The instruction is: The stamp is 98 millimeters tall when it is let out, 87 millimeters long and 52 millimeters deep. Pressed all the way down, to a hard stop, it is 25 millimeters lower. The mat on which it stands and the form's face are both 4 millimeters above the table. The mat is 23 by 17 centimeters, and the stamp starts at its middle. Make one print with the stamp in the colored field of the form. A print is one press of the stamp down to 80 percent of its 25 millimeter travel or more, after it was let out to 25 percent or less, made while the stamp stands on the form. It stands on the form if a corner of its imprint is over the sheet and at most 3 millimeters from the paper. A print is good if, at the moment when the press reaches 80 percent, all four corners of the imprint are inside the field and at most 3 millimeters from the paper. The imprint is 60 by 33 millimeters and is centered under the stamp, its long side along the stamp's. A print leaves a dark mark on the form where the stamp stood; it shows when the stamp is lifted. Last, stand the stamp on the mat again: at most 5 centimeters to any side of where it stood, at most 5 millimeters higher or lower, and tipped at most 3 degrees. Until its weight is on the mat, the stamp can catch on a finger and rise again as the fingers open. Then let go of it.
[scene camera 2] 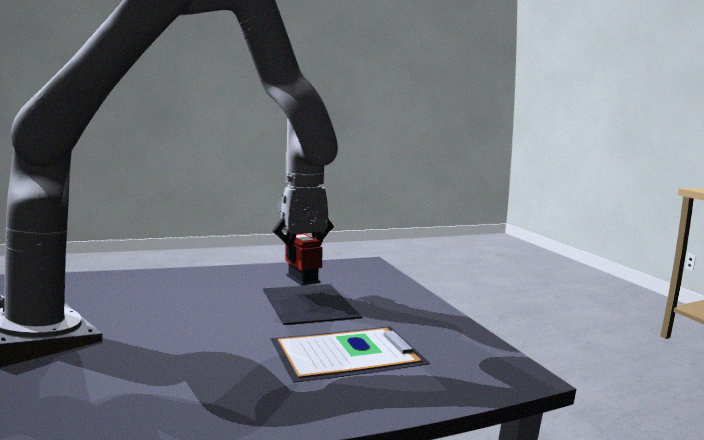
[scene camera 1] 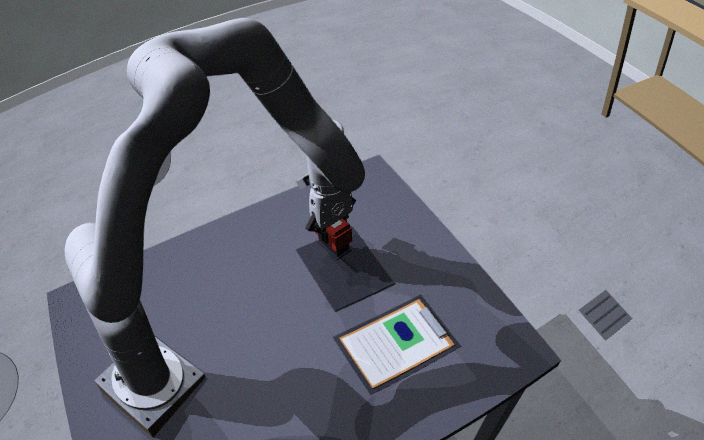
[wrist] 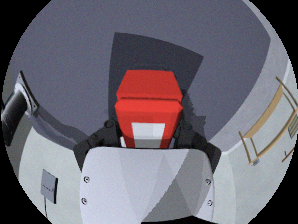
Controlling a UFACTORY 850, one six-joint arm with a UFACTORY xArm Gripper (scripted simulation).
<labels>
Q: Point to a dark mat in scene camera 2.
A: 313,303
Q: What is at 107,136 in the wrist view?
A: My gripper.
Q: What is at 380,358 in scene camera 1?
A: A clipboard with form.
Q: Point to a dark mat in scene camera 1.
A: At 357,275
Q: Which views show my gripper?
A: Scene camera 2, scene camera 1 and the wrist view: all of them.
</labels>
